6 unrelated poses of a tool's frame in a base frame.
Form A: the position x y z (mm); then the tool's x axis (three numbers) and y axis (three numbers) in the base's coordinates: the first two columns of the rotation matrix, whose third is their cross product.
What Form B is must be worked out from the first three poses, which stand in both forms.
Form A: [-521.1 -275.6 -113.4 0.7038 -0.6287 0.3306 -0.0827 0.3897 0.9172]
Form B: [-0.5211 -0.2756 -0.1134 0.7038 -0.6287 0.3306 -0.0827 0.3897 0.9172]
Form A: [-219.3 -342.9 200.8 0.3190 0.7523 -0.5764 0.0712 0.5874 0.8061]
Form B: [-0.2193 -0.3429 0.2008 0.3190 0.7523 -0.5764 0.0712 0.5874 0.8061]
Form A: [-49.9 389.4 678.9 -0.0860 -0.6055 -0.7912 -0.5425 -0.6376 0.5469]
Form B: [-0.0499 0.3894 0.6789 -0.0860 -0.6055 -0.7912 -0.5425 -0.6376 0.5469]
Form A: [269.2 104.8 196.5 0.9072 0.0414 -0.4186 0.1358 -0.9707 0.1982]
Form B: [0.2692 0.1048 0.1965 0.9072 0.0414 -0.4186 0.1358 -0.9707 0.1982]
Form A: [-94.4 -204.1 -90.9 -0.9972 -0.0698 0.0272 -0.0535 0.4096 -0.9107]
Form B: [-0.0944 -0.2041 -0.0909 -0.9972 -0.0698 0.0272 -0.0535 0.4096 -0.9107]
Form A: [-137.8 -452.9 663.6 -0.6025 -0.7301 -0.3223 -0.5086 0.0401 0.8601]
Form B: [-0.1378 -0.4529 0.6636 -0.6025 -0.7301 -0.3223 -0.5086 0.0401 0.8601]
